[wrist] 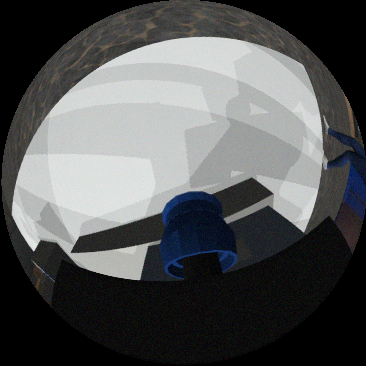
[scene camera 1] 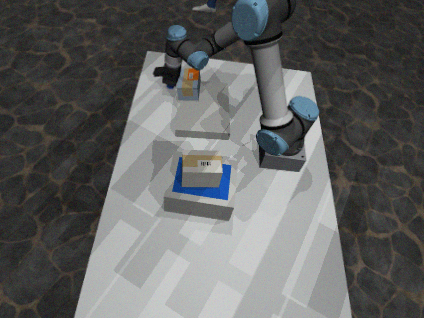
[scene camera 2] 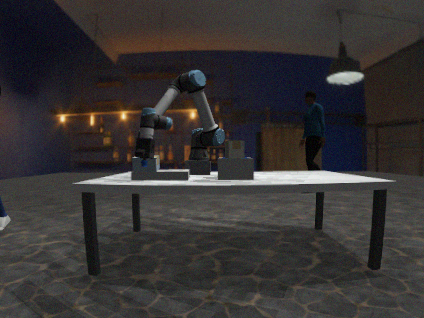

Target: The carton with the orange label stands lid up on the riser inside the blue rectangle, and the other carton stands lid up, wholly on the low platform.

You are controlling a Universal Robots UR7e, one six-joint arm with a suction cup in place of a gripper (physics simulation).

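Note:
The orange-label carton [scene camera 1: 189,90] [scene camera 2: 152,166] [wrist: 280,230] stands on the far end of the low platform [scene camera 1: 202,117] [scene camera 2: 175,174] [wrist: 125,233], with its orange label and tape on top. The other carton [scene camera 1: 201,178] [scene camera 2: 234,148] stands on the riser [scene camera 1: 197,206] [scene camera 2: 235,172], over the blue rectangle [scene camera 1: 177,185], with a barcode label and tape on its upper side. My suction cup [scene camera 1: 170,86] [scene camera 2: 144,163] [wrist: 192,197] points down beside the orange-label carton's left side. Its tip is free in the wrist view and holds nothing. Whether its side touches the carton is not clear.
The robot base [scene camera 1: 282,159] stands on the table [scene camera 1: 150,280] [scene camera 2: 300,177], to the right of the riser and platform in the first scene view. The forearm reaches over the table's far end. A person [scene camera 2: 314,127] stands behind the table.

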